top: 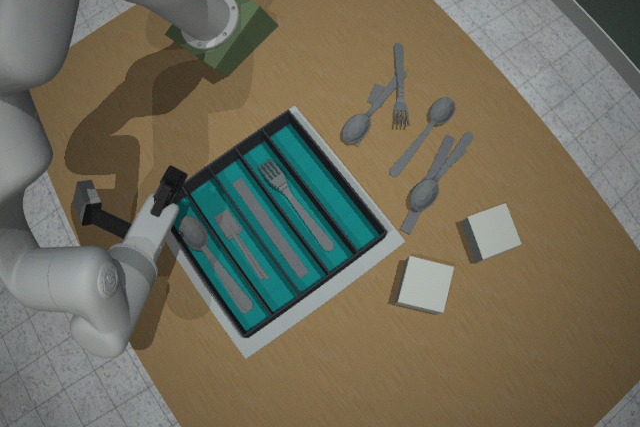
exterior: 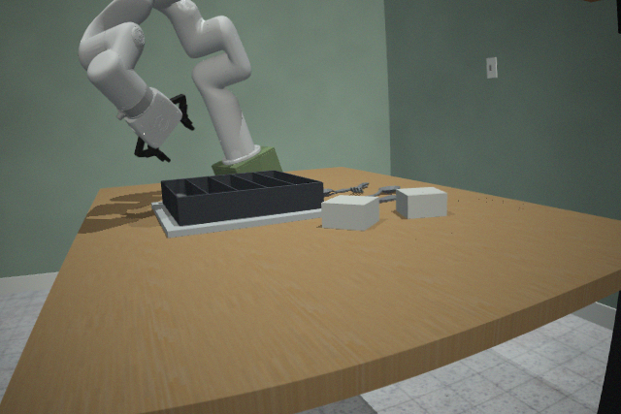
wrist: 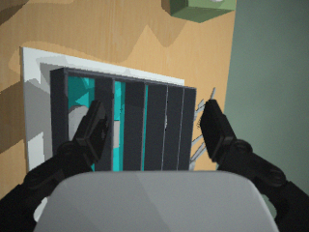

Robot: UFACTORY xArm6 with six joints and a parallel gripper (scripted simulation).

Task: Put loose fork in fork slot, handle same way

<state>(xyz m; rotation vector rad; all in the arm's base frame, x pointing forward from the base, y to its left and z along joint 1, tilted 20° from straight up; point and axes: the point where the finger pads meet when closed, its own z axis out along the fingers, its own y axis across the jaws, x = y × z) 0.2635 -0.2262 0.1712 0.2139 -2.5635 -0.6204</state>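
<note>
Now: hand 110 mm short of the tray, 110 mm above it and 100 mm to the right of it.
</note>
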